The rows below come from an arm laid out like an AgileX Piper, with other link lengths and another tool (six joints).
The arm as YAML. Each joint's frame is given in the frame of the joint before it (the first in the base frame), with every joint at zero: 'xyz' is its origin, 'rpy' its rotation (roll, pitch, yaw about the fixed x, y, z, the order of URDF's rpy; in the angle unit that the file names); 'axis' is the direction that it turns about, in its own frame. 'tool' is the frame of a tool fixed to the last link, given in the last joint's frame.
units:
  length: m
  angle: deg
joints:
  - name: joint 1
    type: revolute
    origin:
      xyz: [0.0, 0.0, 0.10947]
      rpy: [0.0, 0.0, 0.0]
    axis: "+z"
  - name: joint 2
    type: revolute
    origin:
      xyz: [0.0, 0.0, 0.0]
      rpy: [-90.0, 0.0, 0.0]
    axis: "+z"
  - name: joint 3
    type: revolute
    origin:
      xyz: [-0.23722, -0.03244, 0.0]
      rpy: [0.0, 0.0, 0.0]
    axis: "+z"
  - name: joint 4
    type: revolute
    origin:
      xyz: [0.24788, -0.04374, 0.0]
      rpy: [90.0, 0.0, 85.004]
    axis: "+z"
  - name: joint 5
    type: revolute
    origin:
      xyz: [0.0, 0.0, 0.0]
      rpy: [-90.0, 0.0, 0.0]
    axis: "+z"
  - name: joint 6
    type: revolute
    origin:
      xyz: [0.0, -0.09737, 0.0]
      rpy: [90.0, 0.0, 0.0]
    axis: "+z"
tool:
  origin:
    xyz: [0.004, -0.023, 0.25]
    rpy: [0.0, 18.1, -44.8]
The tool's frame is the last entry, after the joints.
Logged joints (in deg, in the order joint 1, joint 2, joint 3, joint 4, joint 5, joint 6), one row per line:
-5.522 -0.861 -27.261 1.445 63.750 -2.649
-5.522 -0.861 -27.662 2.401 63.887 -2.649
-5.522 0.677 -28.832 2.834 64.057 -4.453
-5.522 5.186 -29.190 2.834 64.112 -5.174
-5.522 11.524 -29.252 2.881 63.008 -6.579
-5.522 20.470 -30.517 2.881 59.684 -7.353
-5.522 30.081 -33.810 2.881 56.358 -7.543
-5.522 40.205 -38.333 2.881 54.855 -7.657
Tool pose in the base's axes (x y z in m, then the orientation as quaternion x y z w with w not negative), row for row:
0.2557 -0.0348 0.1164 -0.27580 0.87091 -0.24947 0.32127
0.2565 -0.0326 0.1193 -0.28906 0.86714 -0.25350 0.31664
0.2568 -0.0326 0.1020 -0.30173 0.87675 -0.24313 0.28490
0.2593 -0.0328 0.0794 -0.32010 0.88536 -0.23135 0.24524
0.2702 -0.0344 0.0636 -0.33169 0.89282 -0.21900 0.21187
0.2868 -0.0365 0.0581 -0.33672 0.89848 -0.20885 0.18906
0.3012 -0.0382 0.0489 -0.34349 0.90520 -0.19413 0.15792
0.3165 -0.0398 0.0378 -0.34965 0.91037 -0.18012 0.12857
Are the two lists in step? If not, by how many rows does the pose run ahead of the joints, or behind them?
The pose runs 1 row ahead of the joints: the pose in row i belongs to the joints in row i + 1.
